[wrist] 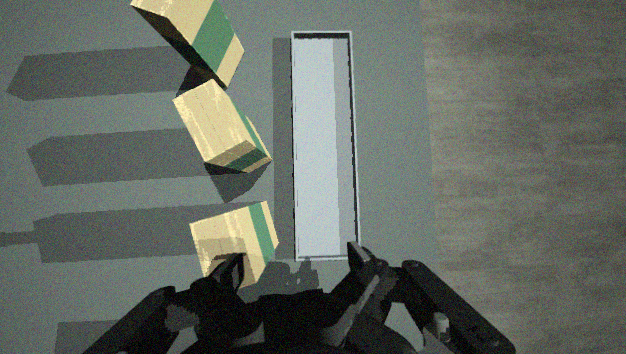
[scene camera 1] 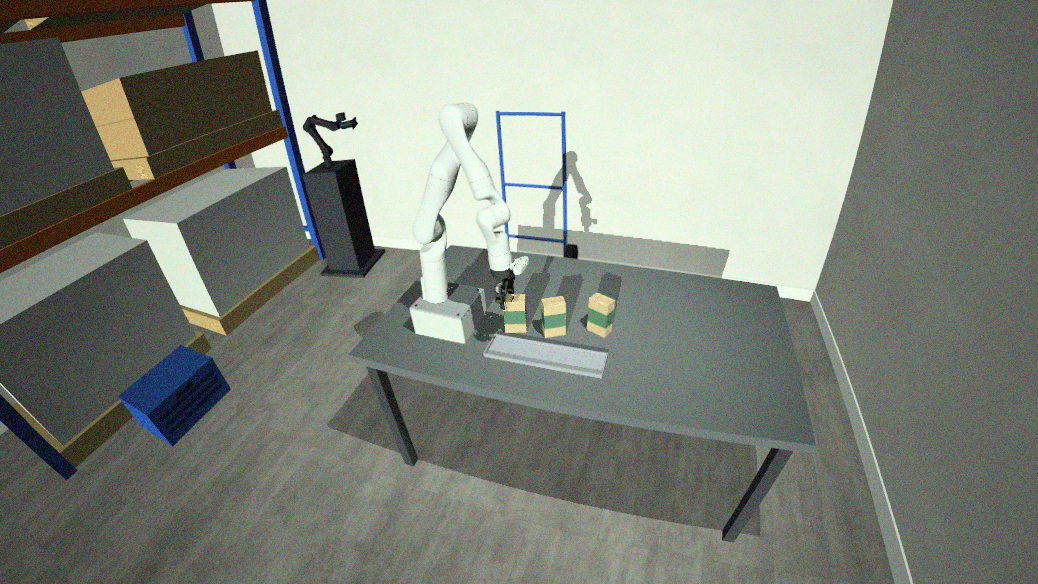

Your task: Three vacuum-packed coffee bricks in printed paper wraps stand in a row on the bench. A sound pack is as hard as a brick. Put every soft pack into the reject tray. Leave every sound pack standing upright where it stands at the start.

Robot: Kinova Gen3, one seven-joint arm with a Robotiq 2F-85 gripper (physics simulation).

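Seen in the pictures: gripper, fingertip midpoint: (wrist: pixel 296 258) (scene camera 1: pixel 507 301); arm's base, origin of the base link: (scene camera 1: pixel 437 296).
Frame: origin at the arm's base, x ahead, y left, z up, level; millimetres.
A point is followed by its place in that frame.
Observation:
Three tan packs with green bands stand upright in a row on the bench: the left pack (scene camera 1: pixel 515 318) @[x 307, y -41, z -49 mm] (wrist: pixel 222 232) @[x 323, y -20, z 24 mm], the middle pack (scene camera 1: pixel 553 319) @[x 446, y -48, z -38 mm] (wrist: pixel 215 122) @[x 440, y -30, z 24 mm] and the right pack (scene camera 1: pixel 601 315) @[x 616, y -27, z -24 mm] (wrist: pixel 215 40) @[x 598, y -17, z -45 mm]. They are turned at different angles. The reject tray (scene camera 1: pixel 544 354) @[x 426, y -152, z -114 mm] (wrist: pixel 315 150) @[x 417, y -140, z -114 mm], long, shallow and pale, lies in front of the row and is empty. My gripper (scene camera 1: pixel 503 296) @[x 297, y -96, z 64 mm] (wrist: pixel 296 258) @[x 297, y -96, z 64 mm] is open and holds nothing. It is at the left pack's upper left side. In the wrist view one finger overlaps the left pack's top; whether they touch is unclear.
The packs and tray are on the dark bench (scene camera 1: pixel 696 363) @[x 960, y -155, z -116 mm]. The robot's white base (scene camera 1: pixel 440 321) @[x 45, y -110, z -31 mm] stands left of the row. A blue hand truck frame (scene camera 1: pixel 530 113) stands behind the bench. Storage racking and a black pedestal (scene camera 1: pixel 336 217) with a small arm are at the left.

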